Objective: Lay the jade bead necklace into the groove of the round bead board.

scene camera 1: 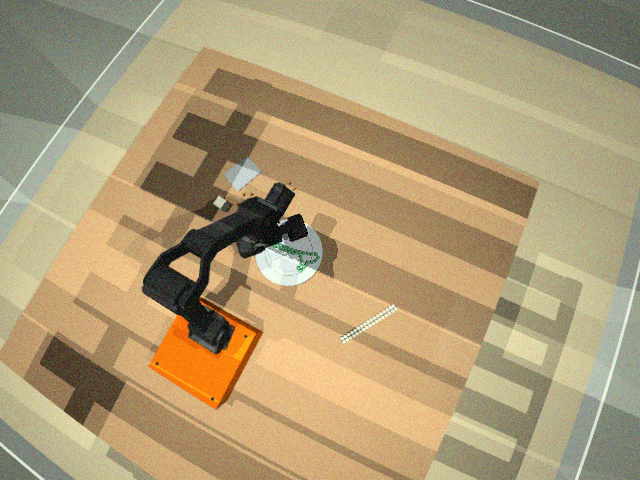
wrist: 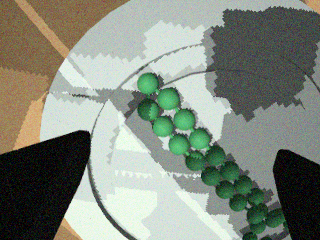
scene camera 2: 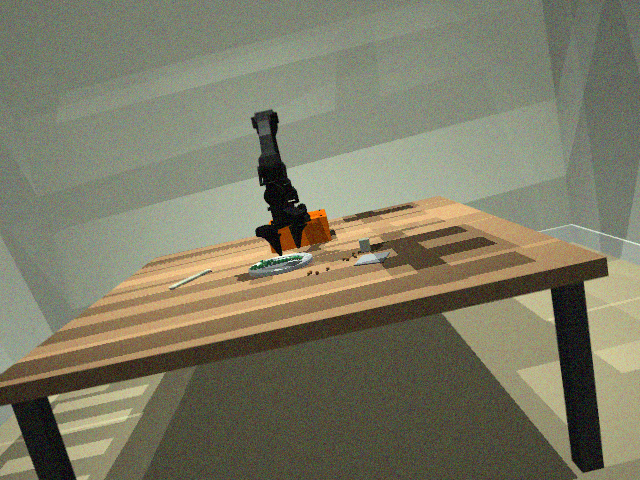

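Observation:
Nothing is held by my gripper (scene camera 2: 290, 251), and it is open. I see the gripper (scene camera 1: 277, 243) as well. It is also the gripper (wrist: 185, 152) that I see from the wrist.

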